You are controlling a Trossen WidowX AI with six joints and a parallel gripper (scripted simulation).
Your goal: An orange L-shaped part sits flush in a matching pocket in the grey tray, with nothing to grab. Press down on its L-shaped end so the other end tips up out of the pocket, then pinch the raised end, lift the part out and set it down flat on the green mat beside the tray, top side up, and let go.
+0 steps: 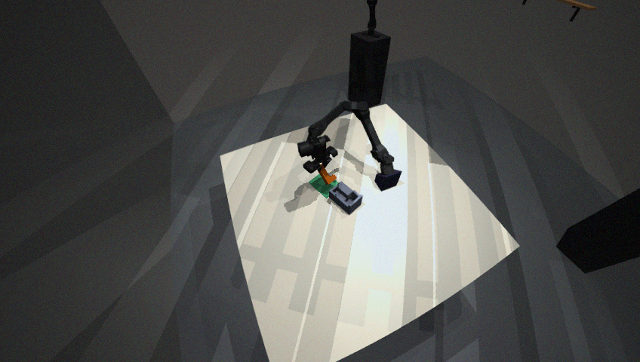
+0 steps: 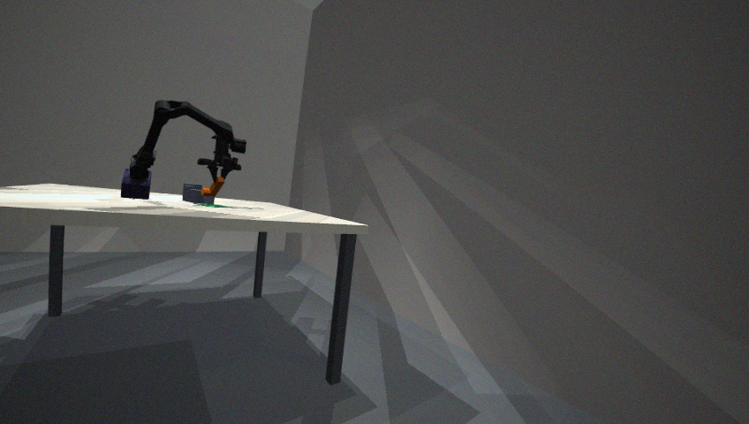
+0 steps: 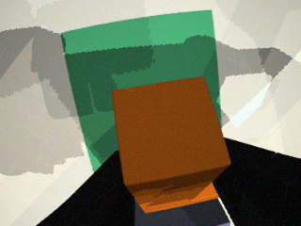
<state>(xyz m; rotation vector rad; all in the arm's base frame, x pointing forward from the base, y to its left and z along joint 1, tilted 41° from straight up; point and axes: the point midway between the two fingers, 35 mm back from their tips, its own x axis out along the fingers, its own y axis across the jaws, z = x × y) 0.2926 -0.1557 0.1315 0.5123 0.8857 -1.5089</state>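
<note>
My gripper tip is 1 cm past the green mat, 2 cm to the right of it and 12 cm above it. Round my gripper tip: orange L-shaped part (2 cm behind, 3 cm to the left, 3 cm below).
</note>
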